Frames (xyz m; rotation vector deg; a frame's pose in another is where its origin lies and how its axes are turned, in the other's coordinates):
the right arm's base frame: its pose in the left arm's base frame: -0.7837 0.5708 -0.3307 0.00 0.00 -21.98
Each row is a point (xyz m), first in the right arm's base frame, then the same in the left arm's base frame.
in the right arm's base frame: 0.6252 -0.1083 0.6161
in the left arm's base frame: -0.2445 0.2364 0.2854
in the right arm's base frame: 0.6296 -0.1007 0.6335
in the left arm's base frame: -0.2376 0.2418 0.3028
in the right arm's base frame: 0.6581 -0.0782 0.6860
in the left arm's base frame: -0.2027 0.2520 0.3553
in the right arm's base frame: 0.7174 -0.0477 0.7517
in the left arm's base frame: -0.1363 0.2581 0.4210
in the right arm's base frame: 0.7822 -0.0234 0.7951
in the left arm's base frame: -0.0671 0.2563 0.4644
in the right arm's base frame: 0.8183 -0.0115 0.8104
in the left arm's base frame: -0.0292 0.2539 0.4797
